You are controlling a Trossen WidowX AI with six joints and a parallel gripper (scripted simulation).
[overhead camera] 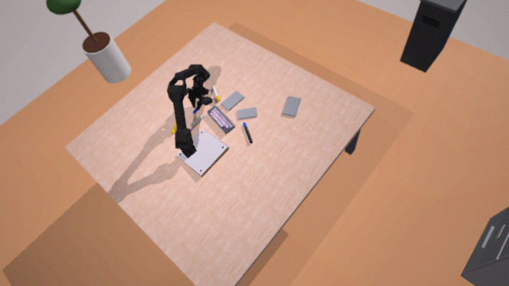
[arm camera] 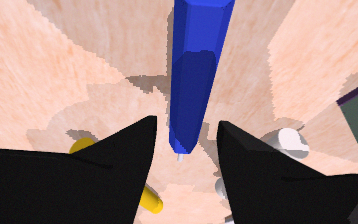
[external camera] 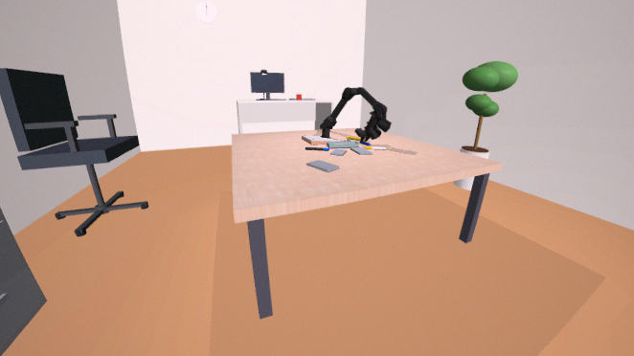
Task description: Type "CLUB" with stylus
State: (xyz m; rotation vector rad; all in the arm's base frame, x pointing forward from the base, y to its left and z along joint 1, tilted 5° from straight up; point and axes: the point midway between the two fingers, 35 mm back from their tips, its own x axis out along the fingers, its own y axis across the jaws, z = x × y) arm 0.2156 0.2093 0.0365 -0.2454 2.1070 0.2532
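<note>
My gripper tip is now 5 cm past the thin metal tip, 1 cm to the left of it and 1 cm above it. Round my gripper tip: yellow pencil: 13 cm behind, 1 cm to the left, 1 cm below; then blue stylus: 2 cm behind, 1 cm below; then white cylinder: 5 cm behind, 7 cm to the right, 1 cm below.
</note>
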